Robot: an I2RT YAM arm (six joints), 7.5 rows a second.
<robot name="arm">
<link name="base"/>
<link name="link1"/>
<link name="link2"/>
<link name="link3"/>
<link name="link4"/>
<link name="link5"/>
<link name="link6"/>
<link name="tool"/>
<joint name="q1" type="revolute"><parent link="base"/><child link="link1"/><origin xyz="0.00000 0.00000 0.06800"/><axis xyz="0 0 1"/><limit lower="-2.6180" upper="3.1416"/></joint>
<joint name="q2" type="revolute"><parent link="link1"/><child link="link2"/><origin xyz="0.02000 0.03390 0.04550" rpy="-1.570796 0.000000 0.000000"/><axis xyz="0 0 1"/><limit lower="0.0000" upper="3.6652"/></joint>
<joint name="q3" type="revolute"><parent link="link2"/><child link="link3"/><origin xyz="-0.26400 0.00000 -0.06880" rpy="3.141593 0.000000 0.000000"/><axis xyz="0 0 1"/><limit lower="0.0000" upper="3.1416"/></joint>
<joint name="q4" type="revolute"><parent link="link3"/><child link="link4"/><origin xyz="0.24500 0.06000 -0.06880"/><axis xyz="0 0 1"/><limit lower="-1.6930" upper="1.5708"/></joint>
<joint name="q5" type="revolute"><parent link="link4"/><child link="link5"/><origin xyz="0.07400 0.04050 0.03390" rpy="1.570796 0.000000 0.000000"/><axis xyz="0 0 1"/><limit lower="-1.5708" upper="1.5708"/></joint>
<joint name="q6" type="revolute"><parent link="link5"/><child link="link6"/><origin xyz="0.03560 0.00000 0.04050" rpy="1.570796 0.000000 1.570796"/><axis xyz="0 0 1"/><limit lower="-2.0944" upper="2.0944"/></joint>
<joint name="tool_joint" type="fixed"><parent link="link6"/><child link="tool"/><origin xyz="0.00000 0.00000 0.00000" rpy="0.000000 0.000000 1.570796"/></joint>
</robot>
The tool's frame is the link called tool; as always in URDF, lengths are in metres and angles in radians.
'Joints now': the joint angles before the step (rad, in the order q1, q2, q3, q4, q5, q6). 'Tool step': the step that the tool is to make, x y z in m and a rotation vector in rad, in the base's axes. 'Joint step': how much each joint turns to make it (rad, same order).
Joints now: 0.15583, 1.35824, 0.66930, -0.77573, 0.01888, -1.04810
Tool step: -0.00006, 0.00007, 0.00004, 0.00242, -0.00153, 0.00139
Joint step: -0.00002, -0.00115, -0.00078, 0.00154, -0.00229, -0.00117
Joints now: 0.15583, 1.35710, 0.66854, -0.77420, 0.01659, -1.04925
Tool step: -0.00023, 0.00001, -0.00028, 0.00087, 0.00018, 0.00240
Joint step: 0.00002, -0.00039, -0.00152, 0.00113, -0.00114, -0.00227
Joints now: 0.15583, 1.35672, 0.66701, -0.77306, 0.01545, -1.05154
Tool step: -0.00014, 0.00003, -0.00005, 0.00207, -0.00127, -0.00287
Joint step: -0.00001, -0.00116, -0.00117, 0.00154, -0.00153, 0.00304
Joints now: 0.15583, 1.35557, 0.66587, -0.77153, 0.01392, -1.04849
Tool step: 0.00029, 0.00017, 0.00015, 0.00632, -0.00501, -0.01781
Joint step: 0.00000, -0.00151, -0.00078, 0.00497, -0.00343, 0.01832
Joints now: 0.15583, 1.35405, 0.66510, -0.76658, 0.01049, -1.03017
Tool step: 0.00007, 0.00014, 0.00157, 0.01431, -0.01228, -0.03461
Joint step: -0.00078, -0.00915, -0.00075, 0.00572, -0.00802, 0.03507
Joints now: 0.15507, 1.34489, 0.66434, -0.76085, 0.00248, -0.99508
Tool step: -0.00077, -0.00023, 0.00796, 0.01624, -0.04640, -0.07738
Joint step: 0.00000, -0.04042, 0.00192, 0.00572, 0.00305, 0.07782
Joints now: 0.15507, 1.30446, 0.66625, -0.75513, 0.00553, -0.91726
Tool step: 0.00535, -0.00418, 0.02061, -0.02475, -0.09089, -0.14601
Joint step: -0.01260, -0.04807, 0.04577, -0.01221, 0.06600, 0.12207
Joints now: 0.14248, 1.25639, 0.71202, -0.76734, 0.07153, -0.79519
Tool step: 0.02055, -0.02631, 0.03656, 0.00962, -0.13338, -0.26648
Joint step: -0.12131, -0.00648, 0.12742, -0.01335, 0.04692, 0.13810
